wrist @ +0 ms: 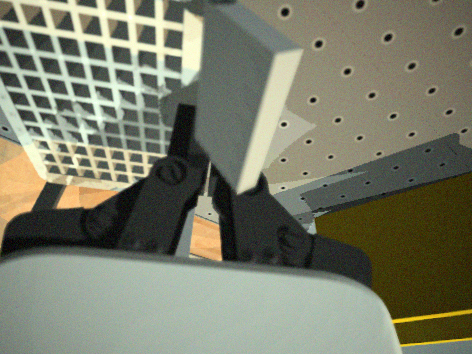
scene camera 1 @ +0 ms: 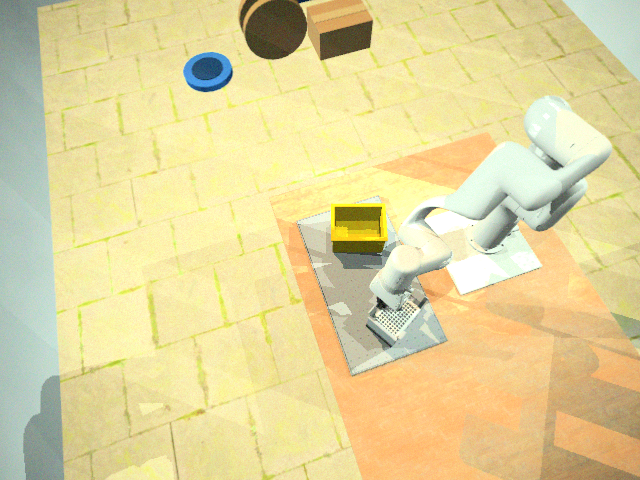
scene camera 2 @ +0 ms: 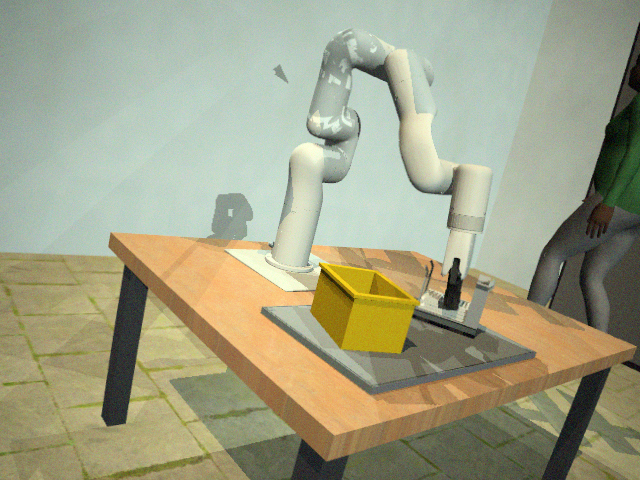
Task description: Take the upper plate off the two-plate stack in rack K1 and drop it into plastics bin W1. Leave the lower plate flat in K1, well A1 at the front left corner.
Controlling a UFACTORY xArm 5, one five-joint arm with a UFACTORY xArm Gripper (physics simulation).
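Where they show: gripper, fingertip midpoint: (scene camera 1: 381,305) (scene camera 2: 450,308); arm's base, link origin: (scene camera 1: 486,236) (scene camera 2: 288,264).
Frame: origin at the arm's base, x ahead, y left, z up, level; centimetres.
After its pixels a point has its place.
Observation:
Rack K1 (scene camera 1: 378,333) {x 45.7, y 18.9, z 3.7 cm} (scene camera 2: 481,304) {x 47.2, y 14.7, z 8.2 cm} (wrist: 235,100) stands on the grey board. A pale plate with a grid of square wells (scene camera 1: 397,320) {x 39.6, y 17.5, z 5.7 cm} (scene camera 2: 433,299) {x 38.2, y 10.5, z 5.7 cm} (wrist: 112,95) {x 39.8, y 15.4, z 5.3 cm} lies in it; the second plate of the stack cannot be told apart. My gripper (scene camera 2: 452,305) {x 42.1, y 11.7, z 5.2 cm} (wrist: 217,103) {x 42.1, y 11.7, z 5.2 cm} is shut and empty. Its fingers are low over the plate's edge, beside an upright grey rack post that partly hides the fingertips in the wrist view. Plastics bin W1, a yellow open box (scene camera 1: 358,246) {x 41.8, y -8.1, z 5.1 cm} (scene camera 2: 374,326) {x 47.3, y -17.0, z 5.2 cm} (wrist: 425,255) {x 41.8, y -8.1, z 6.3 cm}, stands on the same board; no plate shows in its visible part. Well A1 cannot be made out.
The grey perforated board (scene camera 1: 341,289) {x 50.9, y 2.1, z 0.6 cm} (scene camera 2: 439,361) {x 53.7, y -4.8, z 0.6 cm} (wrist: 345,115) {x 43.8, y 3.0, z 0.5 cm} lies on the wooden table (scene camera 1: 413,413) {x 44.0, y 41.3, z -0.8 cm} (scene camera 2: 222,310) {x 25.7, y -33.2, z -0.8 cm}. The arm's base stands on a white sheet (scene camera 1: 475,279) {x 10.2, y 12.2, z 0.0 cm} (scene camera 2: 258,266) {x 2.1, y -10.6, z -0.2 cm}. A person in green (scene camera 2: 622,165) stands beyond the table.

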